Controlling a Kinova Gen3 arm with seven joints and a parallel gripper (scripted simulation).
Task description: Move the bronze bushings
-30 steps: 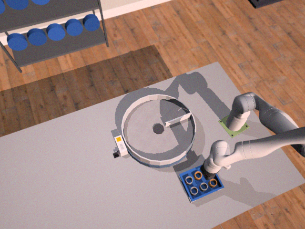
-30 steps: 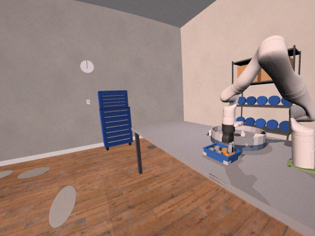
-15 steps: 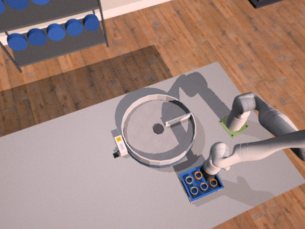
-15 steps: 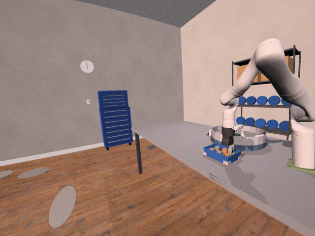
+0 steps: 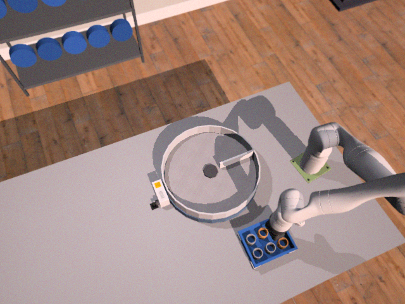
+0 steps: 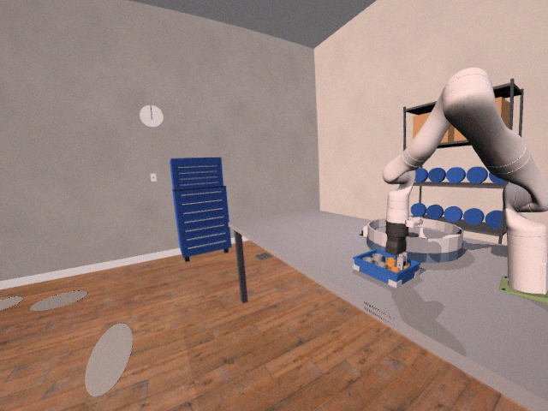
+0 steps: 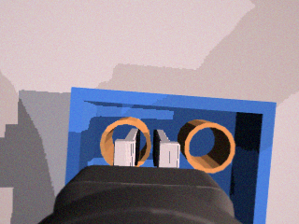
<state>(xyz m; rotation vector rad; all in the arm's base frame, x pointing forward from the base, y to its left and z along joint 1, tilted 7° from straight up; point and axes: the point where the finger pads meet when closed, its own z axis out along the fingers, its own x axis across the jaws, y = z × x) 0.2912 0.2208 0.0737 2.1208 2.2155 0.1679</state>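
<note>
Now: the blue crate 50 mm ahead of my hand, 20 mm to the left of it and 20 mm below it. The rest, counted from my hand: turntable disc: 150 mm ahead, 340 mm to the right, 10 mm above.
</note>
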